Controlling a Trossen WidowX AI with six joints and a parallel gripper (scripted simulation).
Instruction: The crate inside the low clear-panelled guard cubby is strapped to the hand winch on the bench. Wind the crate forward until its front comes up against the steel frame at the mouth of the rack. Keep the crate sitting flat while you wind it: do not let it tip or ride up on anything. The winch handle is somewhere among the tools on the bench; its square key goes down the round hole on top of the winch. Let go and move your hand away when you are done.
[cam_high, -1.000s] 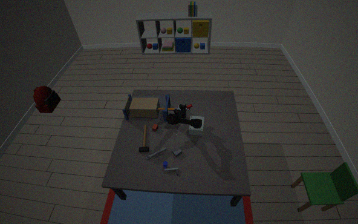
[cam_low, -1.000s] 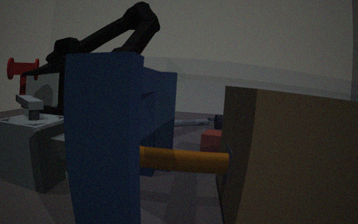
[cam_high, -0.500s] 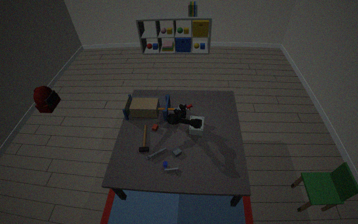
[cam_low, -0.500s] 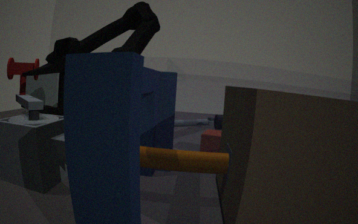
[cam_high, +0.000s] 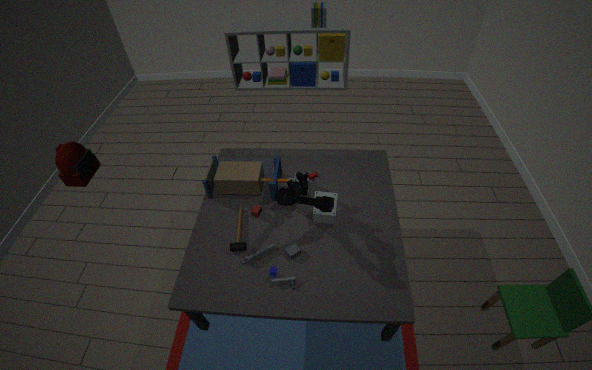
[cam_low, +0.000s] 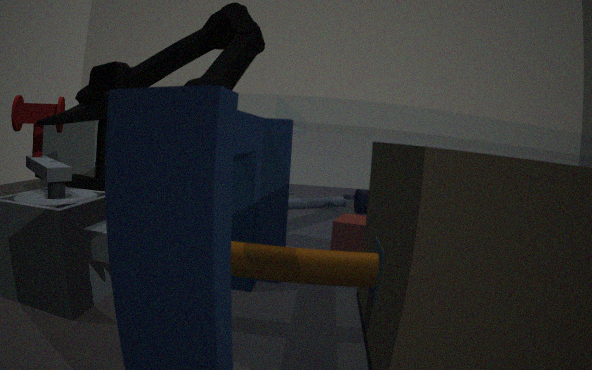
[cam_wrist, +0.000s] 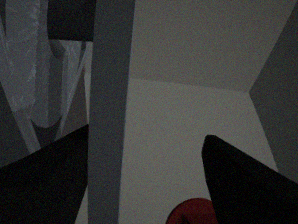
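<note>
The grey winch handle is 20 mm to the left of my gripper tip, 10 mm below it and 10 mm behind it. Round my gripper tip: red knob (40 mm to the left, 40 mm behind, 20 mm above); then grey winch (100 mm below, 30 mm to the right, 30 mm ahead); then blue steel frame (200 mm ahead, 20 mm below, 10 mm to the right).
</note>
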